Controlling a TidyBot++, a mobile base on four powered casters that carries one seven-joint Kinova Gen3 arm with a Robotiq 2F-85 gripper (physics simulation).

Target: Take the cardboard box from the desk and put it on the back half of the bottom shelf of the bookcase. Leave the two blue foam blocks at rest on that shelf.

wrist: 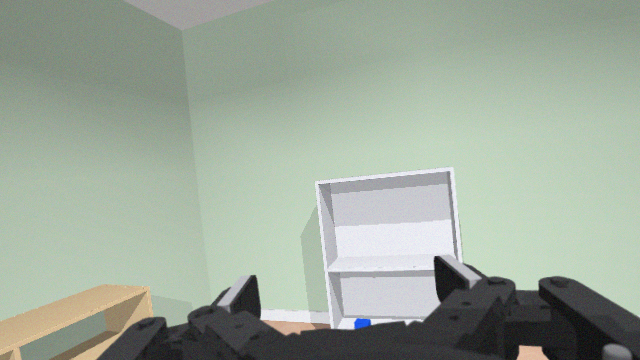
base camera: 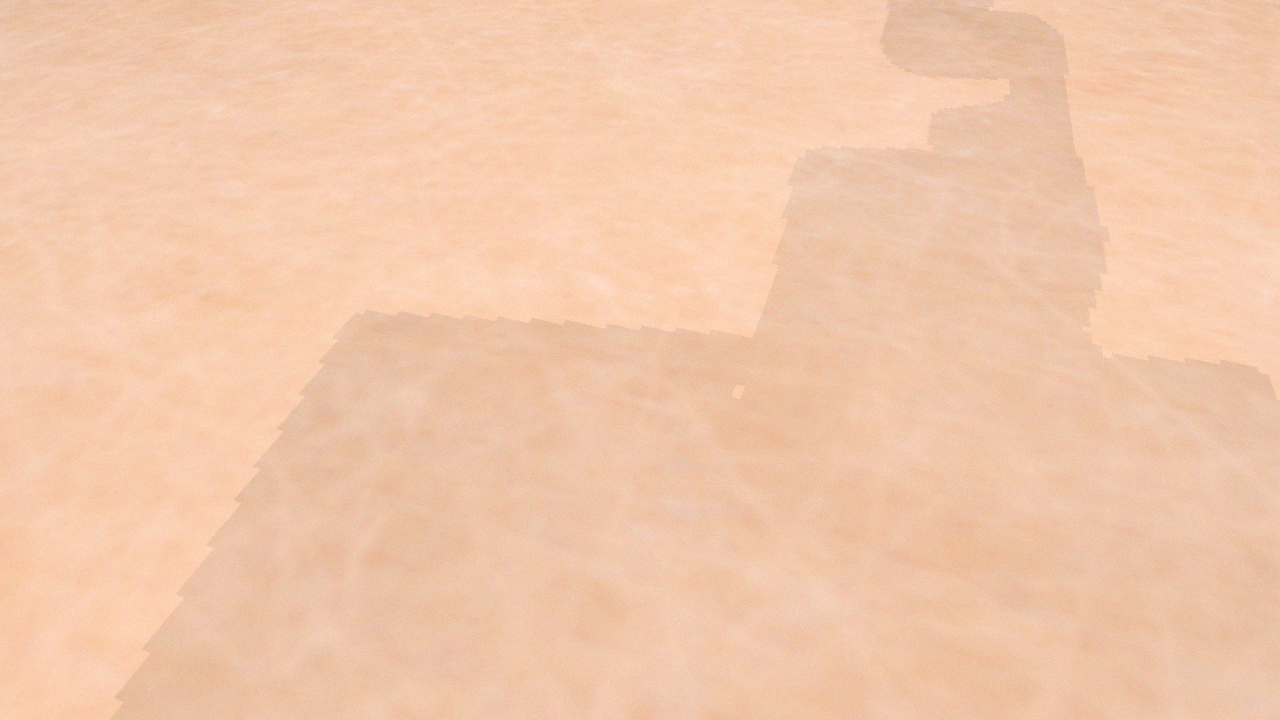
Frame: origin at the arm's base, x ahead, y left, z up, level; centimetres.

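Seen in the pictures: gripper, fingertip midpoint: [wrist: 346, 285].
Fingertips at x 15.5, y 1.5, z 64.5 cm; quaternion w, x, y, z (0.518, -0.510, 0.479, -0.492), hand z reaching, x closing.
Note:
A point is followed by its place in that frame.
In the wrist view a white bookcase [wrist: 390, 266] @[x 189.5, y -17.1, z 11.9 cm] stands against the green wall, right of centre. Its upper compartment shows no objects. A blue foam block [wrist: 362, 324] @[x 197.8, y 2.8, z -26.0 cm] shows in part low in the bookcase, at the left of the lowest visible shelf; the gripper covers the rest of that shelf, and a second blue block does not show. My gripper [wrist: 346, 285] @[x 15.5, y 1.5, z 64.5 cm] is open with nothing between its fingers, far in front of the bookcase. The cardboard box does not show in either view.
A light wooden piece of furniture [wrist: 117, 289] @[x 152.4, y 128.4, z 21.3 cm] with open compartments stands at the lower left of the wrist view; I cannot tell if it is the desk. A room corner is behind it. The base camera shows the tan floor [base camera: 447, 179] @[x 67.2, y 22.2, z -39.7 cm] with the robot's shadow.

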